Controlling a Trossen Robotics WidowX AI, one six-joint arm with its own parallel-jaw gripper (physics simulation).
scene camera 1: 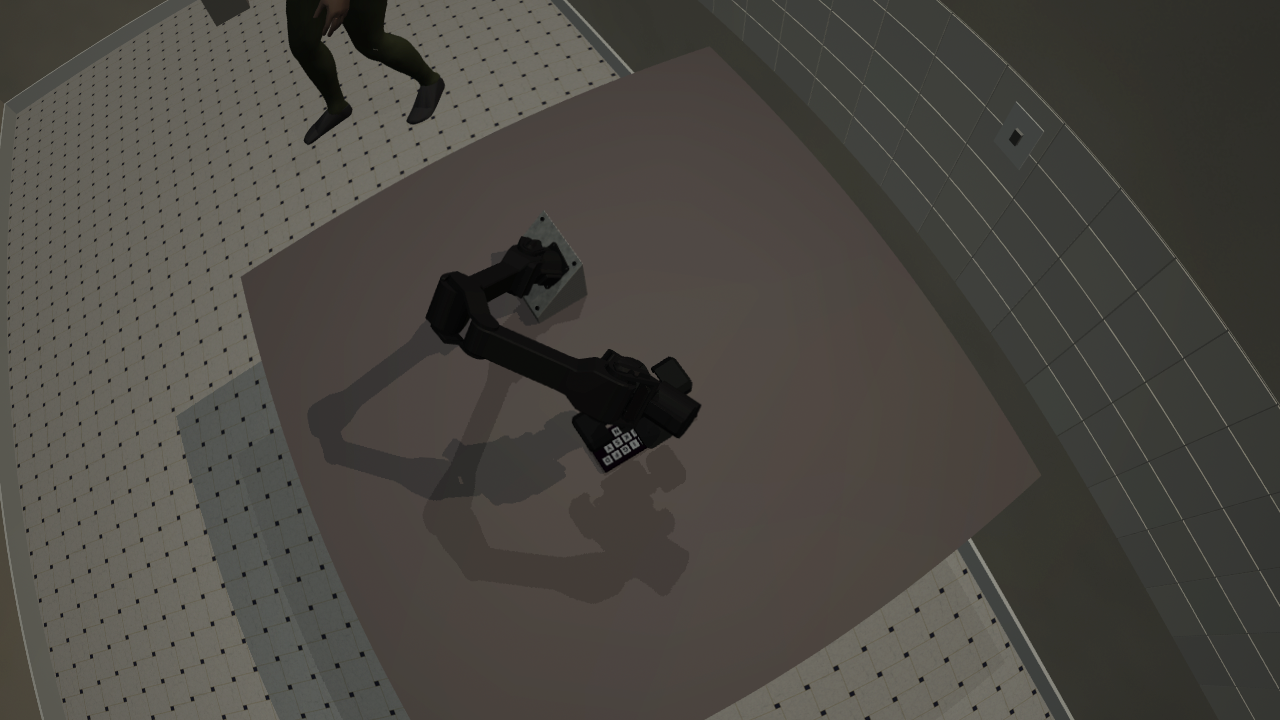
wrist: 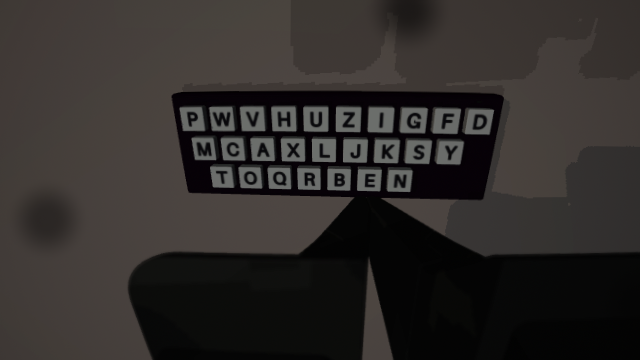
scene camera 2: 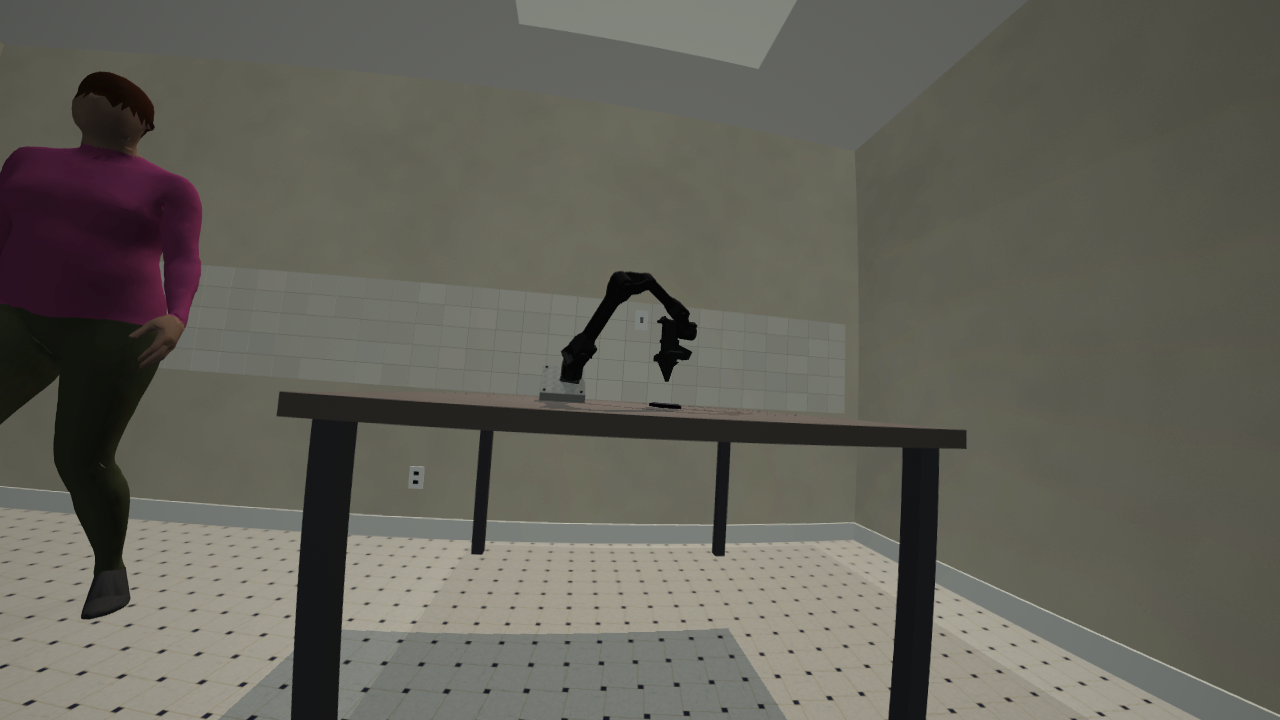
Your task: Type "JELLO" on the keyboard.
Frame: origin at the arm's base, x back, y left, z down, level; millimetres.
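Where they show: gripper, fingertip midpoint: (wrist: 365, 208) (scene camera 2: 666, 381); arm's base, link origin: (scene camera 1: 551, 265) (scene camera 2: 570, 376).
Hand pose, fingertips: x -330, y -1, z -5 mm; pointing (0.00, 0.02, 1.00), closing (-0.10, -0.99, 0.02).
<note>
Things, the pixels of their top centre, and the offset from my fingertips.
- black keyboard, top centre: (wrist: 331, 150) (scene camera 1: 642, 427) (scene camera 2: 664, 402) dx +2, dy +14, dz +73 mm
- J key, top centre: (wrist: 355, 151) dx +1, dy +1, dz +73 mm
- L key, top centre: (wrist: 324, 150) dx +2, dy +19, dz +73 mm
- E key, top centre: (wrist: 369, 180) dx +18, dy -10, dz +73 mm
- O key, top centre: (wrist: 250, 178) dx +24, dy +62, dz +73 mm
A black keyboard (scene camera 1: 586, 436) (scene camera 2: 665, 405) (wrist: 450, 182) with white letter keys lies flat on the table. In the wrist view the J key (wrist: 355, 151), the L key (wrist: 324, 150) and the E key (wrist: 369, 179) are near its middle. The O key (wrist: 250, 178) is in the row with T and Q, towards the left. My gripper (wrist: 365, 208) (scene camera 2: 666, 379) is shut and empty. It points down and hangs above the keyboard; in the wrist view its tips show at the keyboard's lower edge, just below the E key. In scene camera 1 the arm hides the fingertips and part of the keyboard.
The table (scene camera 1: 805, 358) (scene camera 2: 617, 428) bears the arm's grey base plate (scene camera 1: 543, 302) (scene camera 2: 562, 396). Shadows of the arm fall around the keyboard. A person (scene camera 1: 317, 53) (scene camera 2: 102, 237) stands on the floor beyond the table's edge. A tiled wall (scene camera 1: 1109, 313) runs along the right in scene camera 1.
</note>
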